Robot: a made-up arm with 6 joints.
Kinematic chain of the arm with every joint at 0, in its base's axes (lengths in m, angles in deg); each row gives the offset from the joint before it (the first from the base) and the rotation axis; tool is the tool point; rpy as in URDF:
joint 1: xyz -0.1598 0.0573 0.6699 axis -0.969 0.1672 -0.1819
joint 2: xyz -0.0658 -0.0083 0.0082 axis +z
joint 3: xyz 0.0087 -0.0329 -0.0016 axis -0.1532 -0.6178 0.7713
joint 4: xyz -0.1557 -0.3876 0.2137 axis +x
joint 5: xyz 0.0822 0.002 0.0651 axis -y
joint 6: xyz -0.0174 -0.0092 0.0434 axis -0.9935 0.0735 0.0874
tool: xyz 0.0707 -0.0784 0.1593 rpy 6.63 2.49 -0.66
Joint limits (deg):
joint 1: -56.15..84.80
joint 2: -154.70..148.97
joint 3: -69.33..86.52
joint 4: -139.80..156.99
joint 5: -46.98..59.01
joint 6: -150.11..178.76
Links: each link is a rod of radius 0.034 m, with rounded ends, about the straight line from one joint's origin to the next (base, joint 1, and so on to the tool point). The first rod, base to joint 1, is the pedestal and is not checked.
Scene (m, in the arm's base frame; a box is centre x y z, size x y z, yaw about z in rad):
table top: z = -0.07
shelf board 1: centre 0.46 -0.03 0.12 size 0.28 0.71 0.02 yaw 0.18
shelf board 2: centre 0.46 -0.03 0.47 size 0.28 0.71 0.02 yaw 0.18
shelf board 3: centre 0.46 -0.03 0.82 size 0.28 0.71 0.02 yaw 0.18
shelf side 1: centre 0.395 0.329 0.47 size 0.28 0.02 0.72 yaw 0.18
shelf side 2: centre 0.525 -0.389 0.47 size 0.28 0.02 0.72 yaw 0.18
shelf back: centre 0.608 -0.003 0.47 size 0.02 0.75 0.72 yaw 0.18
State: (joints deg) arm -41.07 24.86 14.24 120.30 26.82 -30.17
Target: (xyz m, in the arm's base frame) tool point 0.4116 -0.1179 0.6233
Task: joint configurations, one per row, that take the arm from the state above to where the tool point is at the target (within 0.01 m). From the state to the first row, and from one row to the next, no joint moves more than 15 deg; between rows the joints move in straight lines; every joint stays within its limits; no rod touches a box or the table.
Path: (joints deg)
1: -32.16 33.74 23.97 123.54 21.57 -34.87
2: -23.26 42.63 33.70 126.78 16.32 -39.57
3: -34.22 48.52 29.61 118.95 18.42 -29.81
4: -45.19 54.41 25.52 111.12 20.52 -20.06
5: -56.15 60.30 21.43 103.29 22.62 -10.30

